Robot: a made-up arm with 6 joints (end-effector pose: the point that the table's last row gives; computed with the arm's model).
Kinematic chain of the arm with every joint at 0, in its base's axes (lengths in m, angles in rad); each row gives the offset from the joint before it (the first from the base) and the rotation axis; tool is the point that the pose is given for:
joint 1: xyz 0 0 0.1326 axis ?
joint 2: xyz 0 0.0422 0 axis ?
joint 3: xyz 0 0 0.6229 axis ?
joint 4: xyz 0 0 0.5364 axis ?
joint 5: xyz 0 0 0 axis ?
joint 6: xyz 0 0 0.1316 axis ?
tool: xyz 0 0 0
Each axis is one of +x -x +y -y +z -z.
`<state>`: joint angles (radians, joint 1 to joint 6).
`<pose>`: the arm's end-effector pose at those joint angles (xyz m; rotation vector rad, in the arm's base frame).
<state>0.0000 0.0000 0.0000 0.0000 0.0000 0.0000</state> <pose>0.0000 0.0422 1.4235 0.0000 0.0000 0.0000</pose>
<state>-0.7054 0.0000 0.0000 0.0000 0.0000 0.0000</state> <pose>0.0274 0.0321 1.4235 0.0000 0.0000 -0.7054</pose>
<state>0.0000 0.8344 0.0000 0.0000 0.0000 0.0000</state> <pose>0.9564 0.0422 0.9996 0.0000 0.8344 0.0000</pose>
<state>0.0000 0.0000 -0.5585 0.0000 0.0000 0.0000</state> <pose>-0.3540 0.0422 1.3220 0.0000 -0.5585 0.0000</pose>
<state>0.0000 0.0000 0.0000 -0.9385 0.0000 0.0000</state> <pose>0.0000 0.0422 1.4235 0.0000 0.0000 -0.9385</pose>
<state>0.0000 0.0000 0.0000 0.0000 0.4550 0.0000</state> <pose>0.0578 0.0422 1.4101 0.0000 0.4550 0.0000</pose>
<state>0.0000 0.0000 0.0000 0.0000 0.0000 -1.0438</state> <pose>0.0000 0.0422 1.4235 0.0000 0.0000 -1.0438</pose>
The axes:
joint 1: +z
joint 2: +y
joint 3: +y
joint 4: +z
joint 5: +y
joint 6: +z

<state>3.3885 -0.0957 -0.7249 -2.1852 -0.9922 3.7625</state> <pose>0.4796 -0.0155 1.2139 0.3255 0.7830 -1.5653</pose>
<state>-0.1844 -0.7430 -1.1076 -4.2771 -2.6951 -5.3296</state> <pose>-0.8171 0.1429 0.4990 -0.1613 1.2282 -1.3448</pose>
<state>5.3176 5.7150 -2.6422 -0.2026 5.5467 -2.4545</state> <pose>-0.0674 0.2029 0.0312 2.1402 -1.8860 1.2109</pose>
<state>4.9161 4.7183 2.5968 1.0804 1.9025 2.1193</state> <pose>0.1146 0.1965 0.3393 -2.6112 -0.2003 -1.3875</pose>
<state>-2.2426 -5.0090 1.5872 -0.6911 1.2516 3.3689</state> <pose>-0.4419 -0.4956 -0.2671 -1.3770 1.9238 1.1814</pose>
